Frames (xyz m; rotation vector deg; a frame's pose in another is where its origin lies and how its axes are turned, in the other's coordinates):
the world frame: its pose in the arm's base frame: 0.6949 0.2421 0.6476 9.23 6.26 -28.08
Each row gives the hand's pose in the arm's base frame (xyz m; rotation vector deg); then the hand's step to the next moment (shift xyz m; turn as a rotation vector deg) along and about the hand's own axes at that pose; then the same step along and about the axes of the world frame.
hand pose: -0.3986 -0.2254 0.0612 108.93 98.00 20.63
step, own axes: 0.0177 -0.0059 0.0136 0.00 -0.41 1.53
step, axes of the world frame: 0.0004 0.0129 -0.0192 0.79 -0.23 -1.36
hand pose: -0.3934 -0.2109 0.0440 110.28 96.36 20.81
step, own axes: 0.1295 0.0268 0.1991 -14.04 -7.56 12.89
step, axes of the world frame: 0.1214 0.1203 -0.1671 7.62 -16.45 -9.58
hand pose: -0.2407 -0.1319 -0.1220 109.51 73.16 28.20
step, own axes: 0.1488 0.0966 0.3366 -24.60 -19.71 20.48
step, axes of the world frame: 0.3342 0.1340 -0.1230 8.24 -30.00 -21.10
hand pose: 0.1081 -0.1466 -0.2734 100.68 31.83 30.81
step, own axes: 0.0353 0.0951 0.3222 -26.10 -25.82 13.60
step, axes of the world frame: 0.3144 -0.0964 0.0771 1.04 -28.49 -26.83
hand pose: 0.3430 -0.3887 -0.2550 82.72 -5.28 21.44
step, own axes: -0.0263 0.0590 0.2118 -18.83 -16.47 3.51
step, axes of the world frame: 0.0769 -0.1747 0.1123 -3.80 -15.69 -19.43
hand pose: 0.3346 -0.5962 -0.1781 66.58 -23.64 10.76
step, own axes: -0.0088 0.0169 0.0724 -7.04 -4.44 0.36
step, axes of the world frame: -0.0039 -0.0612 0.0429 -2.64 -4.57 -6.45
